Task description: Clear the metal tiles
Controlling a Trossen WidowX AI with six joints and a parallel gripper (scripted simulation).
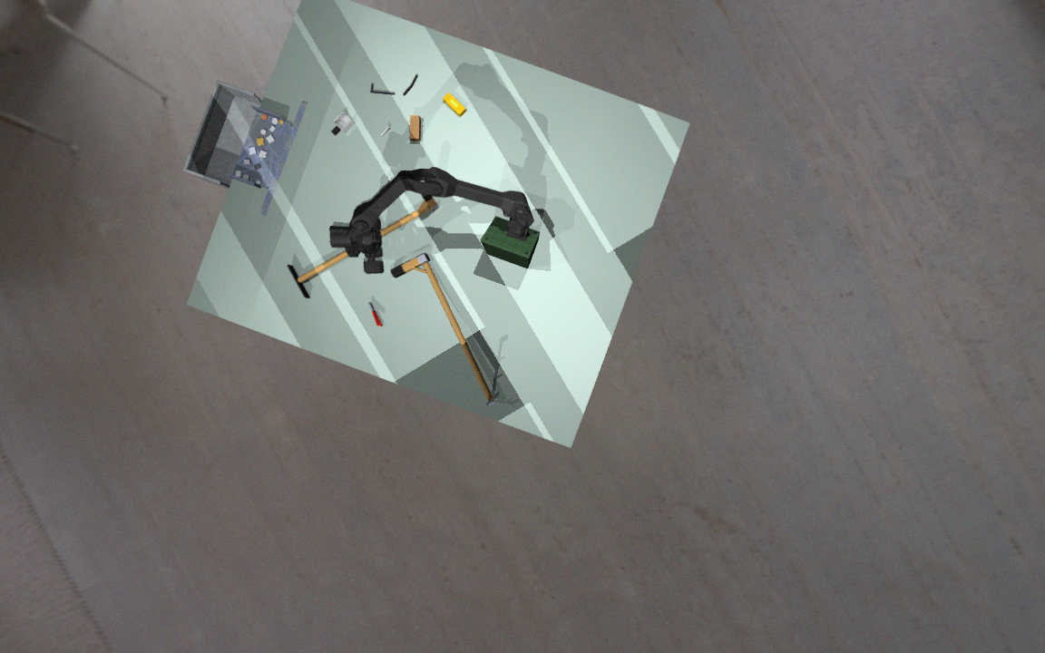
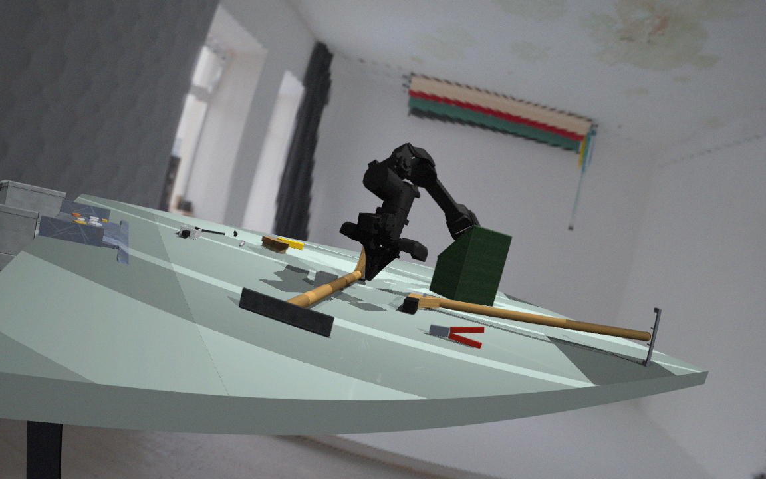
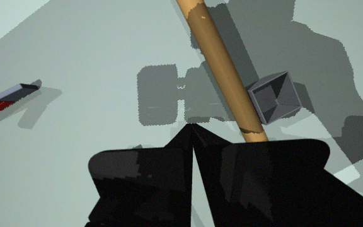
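Now: gripper tip 5 cm short of the small grey box, 7 cm to the left of it and 4 cm above it. Round my gripper tip: long scraper 6 cm ahead, 2 cm to the right, 2 cm above; then wooden block 1 cm ahead, 48 cm to the right, 3 cm below; then red-handled tool 5 cm behind, 22 cm to the left, 3 cm below.
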